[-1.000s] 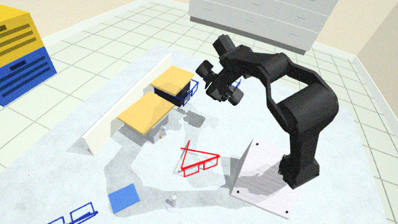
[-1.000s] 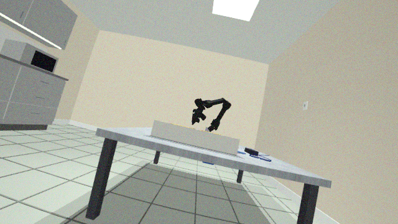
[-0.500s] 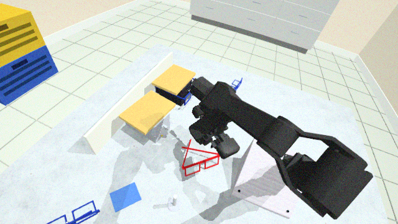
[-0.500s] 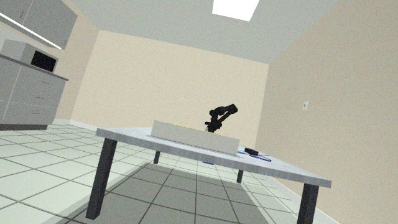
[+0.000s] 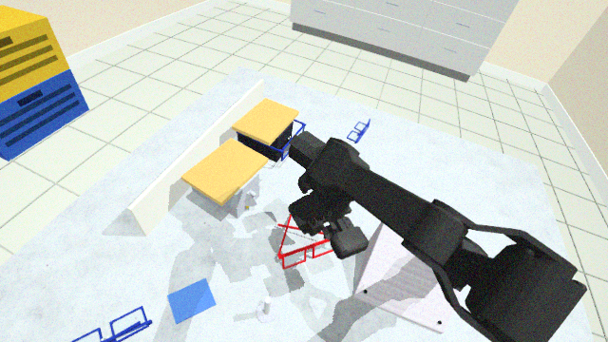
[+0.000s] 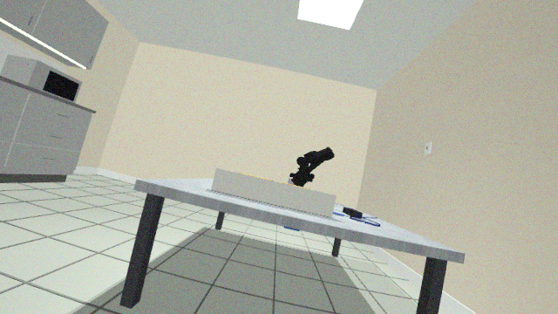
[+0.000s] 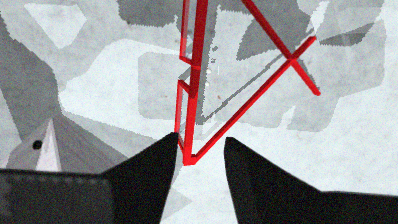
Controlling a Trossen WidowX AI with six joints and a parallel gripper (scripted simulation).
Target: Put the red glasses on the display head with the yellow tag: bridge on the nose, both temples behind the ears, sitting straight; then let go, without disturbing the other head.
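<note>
Now: gripper tip 180 mm to the right of the white peg, 50 mm short of it and 50 mm above it. Also, from my gripper tip: blue square (210 mm to the left, 200 mm ahead, 80 mm below); then pale head (230 mm ahead, 50 mm to the right, 20 mm below); then black head (270 mm to the right, 230 mm ahead, 20 mm below).
</note>
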